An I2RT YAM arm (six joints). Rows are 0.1 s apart.
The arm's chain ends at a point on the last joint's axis. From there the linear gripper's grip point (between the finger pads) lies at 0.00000 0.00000 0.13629 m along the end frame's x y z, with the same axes.
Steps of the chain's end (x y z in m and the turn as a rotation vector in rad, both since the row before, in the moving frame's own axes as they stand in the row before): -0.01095 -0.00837 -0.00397 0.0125 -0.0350 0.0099; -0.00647 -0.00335 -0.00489 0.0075 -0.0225 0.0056; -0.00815 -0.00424 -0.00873 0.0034 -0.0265 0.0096; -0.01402 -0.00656 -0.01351 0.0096 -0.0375 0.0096; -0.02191 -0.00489 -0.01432 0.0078 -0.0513 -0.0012; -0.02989 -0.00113 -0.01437 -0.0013 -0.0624 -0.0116
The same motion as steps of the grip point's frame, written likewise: -0.01571 -0.01010 -0.00406 0.0125 -0.0350 0.0099; -0.00953 -0.00438 -0.00493 0.0075 -0.0225 0.0056; -0.01176 -0.00472 -0.00878 0.0034 -0.0265 0.0096; -0.01912 -0.00789 -0.01361 0.0096 -0.0375 0.0096; -0.02890 -0.00595 -0.01450 0.0078 -0.0513 -0.0012; -0.03839 -0.00090 -0.01464 -0.0013 -0.0624 -0.0116
